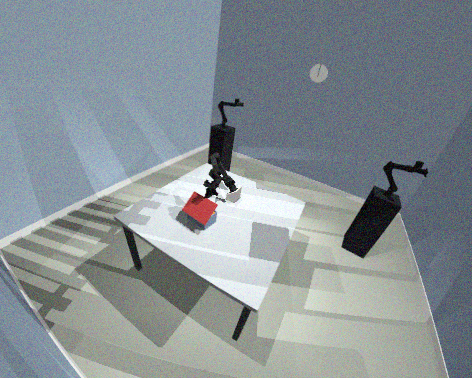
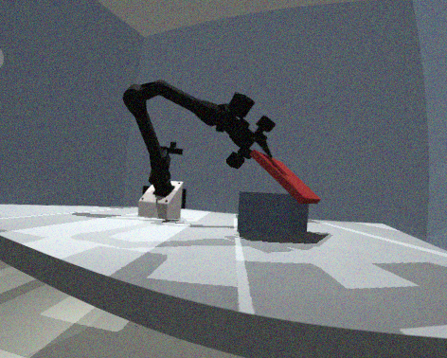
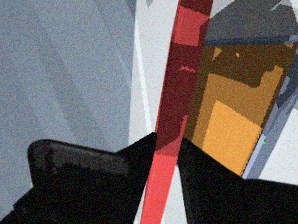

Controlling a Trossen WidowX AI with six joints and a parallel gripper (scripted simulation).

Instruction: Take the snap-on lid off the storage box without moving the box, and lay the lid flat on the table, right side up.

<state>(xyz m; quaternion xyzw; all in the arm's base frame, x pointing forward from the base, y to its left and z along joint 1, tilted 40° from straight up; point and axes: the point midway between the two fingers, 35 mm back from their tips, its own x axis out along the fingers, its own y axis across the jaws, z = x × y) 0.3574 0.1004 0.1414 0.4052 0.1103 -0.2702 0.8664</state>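
The red lid is 7 cm ahead of my gripper tip and 5 cm below it. Also, from my gripper tip: blue-grey storage box: 3 cm ahead, 15 cm below.
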